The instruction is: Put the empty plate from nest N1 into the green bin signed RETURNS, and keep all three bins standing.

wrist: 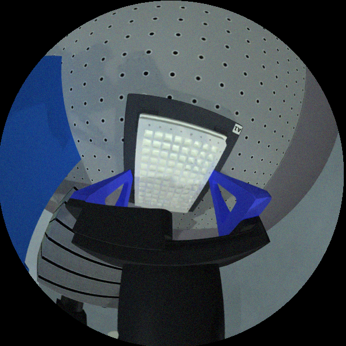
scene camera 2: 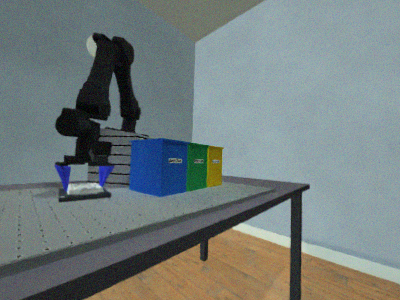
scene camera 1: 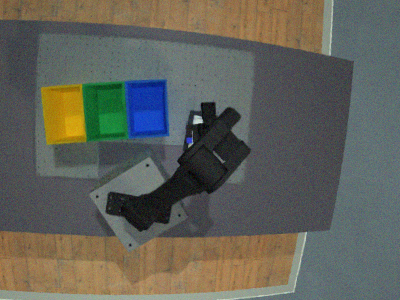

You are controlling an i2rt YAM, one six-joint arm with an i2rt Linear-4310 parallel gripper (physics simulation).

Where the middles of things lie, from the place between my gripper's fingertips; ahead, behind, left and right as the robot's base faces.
My gripper is now 1 cm above the dark nest (wrist: pixel 166 107). Also, from my hand: green bin (scene camera 1: pixel 105 112) 35 cm to the left, 7 cm above, 2 cm ahead; then white plate (wrist: pixel 173 159) right at my hand; then blue bin (scene camera 2: pixel 158 167) 22 cm to the left, 7 cm above, 5 cm ahead.
